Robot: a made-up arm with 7 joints. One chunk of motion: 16 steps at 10 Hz.
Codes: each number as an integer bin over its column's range. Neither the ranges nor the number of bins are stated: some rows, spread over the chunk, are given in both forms.
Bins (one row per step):
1: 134 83 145 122 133 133
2: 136 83 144 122 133 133
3: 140 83 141 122 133 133
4: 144 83 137 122 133 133
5: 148 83 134 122 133 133
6: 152 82 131 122 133 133
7: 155 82 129 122 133 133
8: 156 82 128 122 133 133
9: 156 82 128 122 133 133
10: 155 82 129 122 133 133
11: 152 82 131 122 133 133
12: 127 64 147 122 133 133
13: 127 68 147 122 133 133
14: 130 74 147 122 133 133
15: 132 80 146 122 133 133
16: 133 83 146 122 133 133
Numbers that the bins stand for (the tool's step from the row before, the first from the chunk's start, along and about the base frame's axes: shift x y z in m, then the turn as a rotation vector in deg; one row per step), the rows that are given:
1: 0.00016 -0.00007 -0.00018 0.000 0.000 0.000
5: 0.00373 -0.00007 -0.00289 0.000 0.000 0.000
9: 0.00576 -0.00028 -0.00438 0.000 0.000 0.000
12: -0.00163 -0.00395 0.00032 0.000 0.000 0.000
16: -0.00010 -0.00007 0.00007 0.000 0.000 0.000
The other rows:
2: 0.00067 -0.00007 -0.00042 0.000 0.000 0.000
3: 0.00169 -0.00007 -0.00116 0.000 0.000 0.000
4: 0.00271 -0.00007 -0.00215 0.000 0.000 0.000
6: 0.00475 -0.00028 -0.00364 0.000 0.000 0.000
7: 0.00551 -0.00028 -0.00413 0.000 0.000 0.000
8: 0.00576 -0.00028 -0.00438 0.000 0.000 0.000
10: 0.00551 -0.00028 -0.00413 0.000 0.000 0.000
11: 0.00475 -0.00028 -0.00364 0.000 0.000 0.000
13: -0.00163 -0.00313 0.00032 0.000 0.000 0.000
14: -0.00086 -0.00191 0.00032 0.000 0.000 0.000
15: -0.00035 -0.00069 0.00007 0.000 0.000 0.000

